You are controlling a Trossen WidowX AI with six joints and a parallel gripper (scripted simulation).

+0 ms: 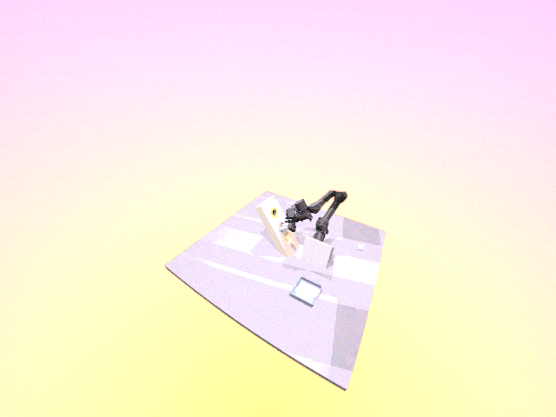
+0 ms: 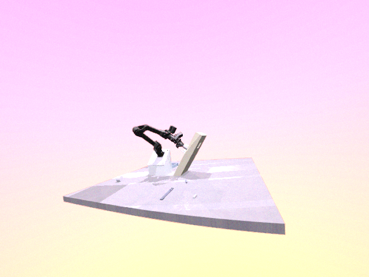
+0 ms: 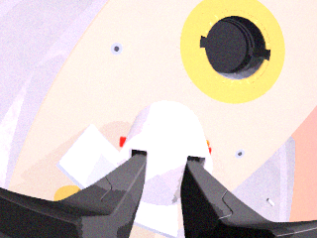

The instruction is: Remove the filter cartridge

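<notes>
My gripper tip is now 1 cm short of the round filter cartridge and 1 cm above it. Round my gripper tip: tray: 34 cm behind, 26 cm to the left, 24 cm below.
</notes>
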